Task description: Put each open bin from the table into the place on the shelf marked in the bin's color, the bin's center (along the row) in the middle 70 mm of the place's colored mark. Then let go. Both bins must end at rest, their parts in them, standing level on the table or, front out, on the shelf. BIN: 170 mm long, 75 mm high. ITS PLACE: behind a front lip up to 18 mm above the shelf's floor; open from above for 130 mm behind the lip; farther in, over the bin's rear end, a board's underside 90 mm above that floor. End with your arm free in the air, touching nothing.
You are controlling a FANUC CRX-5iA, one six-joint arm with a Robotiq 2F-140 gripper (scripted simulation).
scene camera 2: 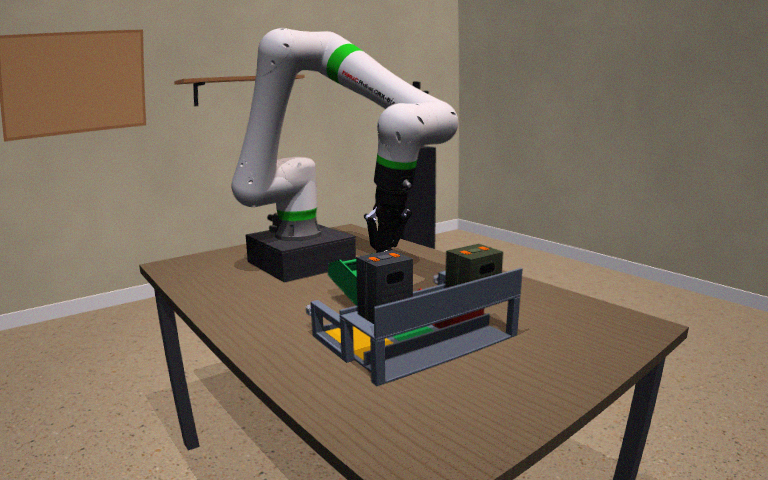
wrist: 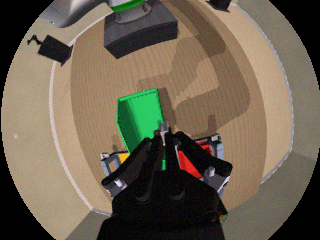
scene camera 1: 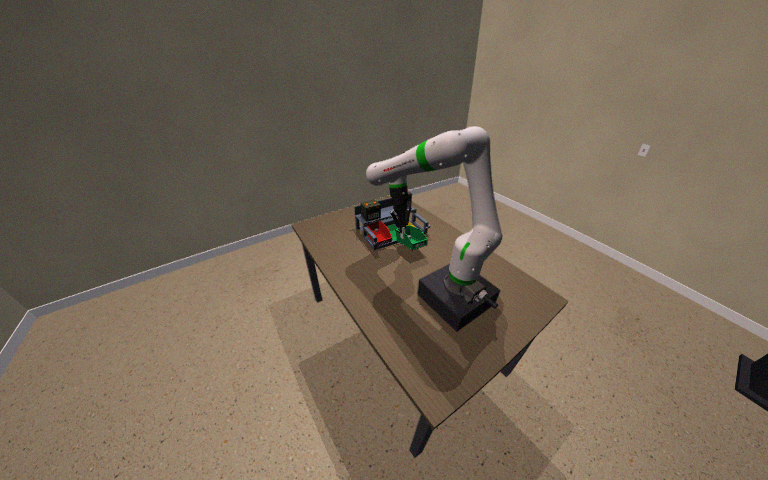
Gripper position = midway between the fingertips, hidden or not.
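Note:
Scene camera 2 shows a green bin [scene camera 2: 343, 274] and a black box [scene camera 2: 385, 277]. The green bin is visible as well in the wrist view [wrist: 137, 117], where the gripper [wrist: 164, 125] also appears.

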